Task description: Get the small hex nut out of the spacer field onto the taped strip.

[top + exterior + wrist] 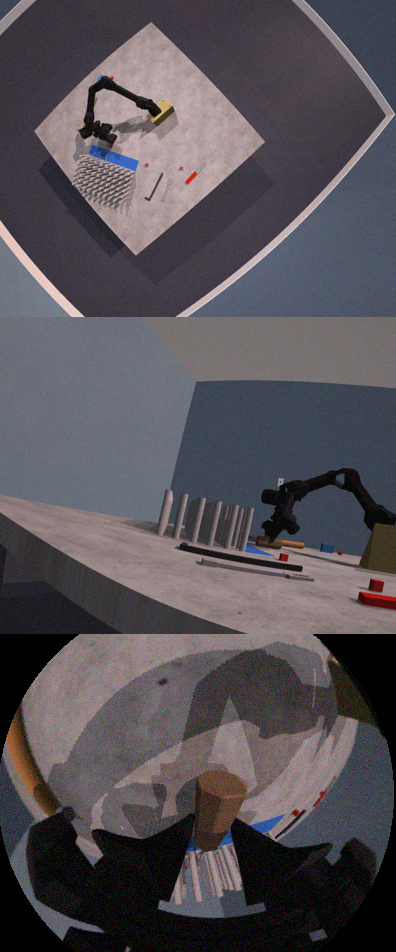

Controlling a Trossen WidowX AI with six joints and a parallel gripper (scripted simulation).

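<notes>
The hook tool is 9 cm ahead of my gripper tip and 6 cm to the left of it. From my gripper tip the other things lie so: grey wrench: 11 cm behind, 52 cm to the left, 1 cm below; blue taped strip: 7 cm ahead, 9 cm to the left, 2 cm below; blue cube: 21 cm behind, 44 cm to the right.
</notes>
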